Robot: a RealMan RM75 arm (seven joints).
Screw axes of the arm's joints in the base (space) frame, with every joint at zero. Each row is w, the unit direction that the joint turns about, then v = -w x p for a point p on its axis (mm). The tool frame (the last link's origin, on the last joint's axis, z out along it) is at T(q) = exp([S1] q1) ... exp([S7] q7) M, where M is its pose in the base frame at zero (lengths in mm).
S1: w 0 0 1 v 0 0 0
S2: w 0 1 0 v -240.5 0 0
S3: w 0 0 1 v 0 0 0
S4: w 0 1 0 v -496.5 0 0
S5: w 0 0 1 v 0 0 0
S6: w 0 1 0 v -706.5 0 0
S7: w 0 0 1 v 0 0 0
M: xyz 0 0 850.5 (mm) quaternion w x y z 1 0 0 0
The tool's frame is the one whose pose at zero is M.
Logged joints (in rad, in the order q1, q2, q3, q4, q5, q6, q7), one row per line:
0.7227 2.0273 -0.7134 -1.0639 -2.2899 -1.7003 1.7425
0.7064 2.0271 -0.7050 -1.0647 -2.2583 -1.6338 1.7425
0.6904 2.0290 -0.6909 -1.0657 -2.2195 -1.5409 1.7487
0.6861 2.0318 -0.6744 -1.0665 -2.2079 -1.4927 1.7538
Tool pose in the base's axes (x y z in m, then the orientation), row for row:
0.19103 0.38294 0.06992 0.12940 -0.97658 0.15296 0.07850
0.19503 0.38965 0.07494 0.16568 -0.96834 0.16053 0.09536
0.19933 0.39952 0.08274 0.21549 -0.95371 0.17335 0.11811
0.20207 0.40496 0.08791 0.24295 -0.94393 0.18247 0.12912
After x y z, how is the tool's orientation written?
As a quaternion, w x y z.
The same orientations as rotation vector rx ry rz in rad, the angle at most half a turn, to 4 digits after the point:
-2.8384 0.4446 0.2282
-2.7579 0.4572 0.2716
-2.6440 0.4806 0.3274
-2.5794 0.4986 0.3528

